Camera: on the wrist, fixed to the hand. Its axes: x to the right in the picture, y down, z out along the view.
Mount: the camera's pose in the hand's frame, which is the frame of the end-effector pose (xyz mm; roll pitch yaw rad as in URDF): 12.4 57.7 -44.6 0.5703 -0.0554 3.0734
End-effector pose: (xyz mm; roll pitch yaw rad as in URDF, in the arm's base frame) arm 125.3 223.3 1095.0 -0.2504 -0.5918 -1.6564
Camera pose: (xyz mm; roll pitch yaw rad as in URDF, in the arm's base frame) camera 166.4 177.2 1054.2 0.7680 0.5529 1.3915
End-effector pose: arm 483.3 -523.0 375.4 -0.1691 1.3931 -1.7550
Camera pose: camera 541.1 -482.3 353.7 1.2500 -1.4163 0.8673
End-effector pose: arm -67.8 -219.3 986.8 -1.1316 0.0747 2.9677
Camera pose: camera -72.0 -202.5 914.9 1.7044 -0.0364 -0.2531
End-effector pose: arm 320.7 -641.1 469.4 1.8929 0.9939 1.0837
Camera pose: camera 329.6 -572.9 496.6 -1.4486 -1.0364 -1.9120
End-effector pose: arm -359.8 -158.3 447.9 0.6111 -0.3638 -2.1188
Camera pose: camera -304.3 -207.2 449.1 -0.0506 0.2792 0.9979
